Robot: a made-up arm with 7 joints. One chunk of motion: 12 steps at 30 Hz.
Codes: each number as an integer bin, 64 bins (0 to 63) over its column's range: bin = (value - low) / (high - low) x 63, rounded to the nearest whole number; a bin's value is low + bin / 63 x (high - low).
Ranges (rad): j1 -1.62..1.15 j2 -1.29..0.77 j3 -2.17..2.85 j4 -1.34..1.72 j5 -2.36..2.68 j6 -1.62..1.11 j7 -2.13..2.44
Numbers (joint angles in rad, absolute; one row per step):
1: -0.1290 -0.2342 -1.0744 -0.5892 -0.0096 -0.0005 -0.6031
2: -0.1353 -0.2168 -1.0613 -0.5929 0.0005 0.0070 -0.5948
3: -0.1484 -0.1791 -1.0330 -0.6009 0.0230 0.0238 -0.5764
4: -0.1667 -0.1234 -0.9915 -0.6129 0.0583 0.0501 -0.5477
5: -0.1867 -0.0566 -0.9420 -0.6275 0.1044 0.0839 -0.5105
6: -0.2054 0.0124 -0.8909 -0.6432 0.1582 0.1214 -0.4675
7: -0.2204 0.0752 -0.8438 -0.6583 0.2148 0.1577 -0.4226
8: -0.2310 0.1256 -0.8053 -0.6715 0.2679 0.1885 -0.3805
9: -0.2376 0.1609 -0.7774 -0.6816 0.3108 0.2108 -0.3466
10: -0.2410 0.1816 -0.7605 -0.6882 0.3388 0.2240 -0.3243
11: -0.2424 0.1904 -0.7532 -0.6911 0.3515 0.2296 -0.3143
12: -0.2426 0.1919 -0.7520 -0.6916 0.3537 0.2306 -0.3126
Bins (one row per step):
1: 34 32 14 15 29 37 21
2: 34 33 14 15 30 38 21
3: 33 34 14 15 30 38 21
4: 33 36 15 15 30 39 22
5: 33 38 15 15 31 39 22
6: 32 40 16 14 31 40 23
7: 32 42 17 14 32 41 24
8: 32 43 17 14 33 42 24
9: 31 44 17 14 33 42 25
10: 31 45 18 13 34 43 25
11: 31 45 18 13 34 43 25
12: 31 45 18 13 34 43 25

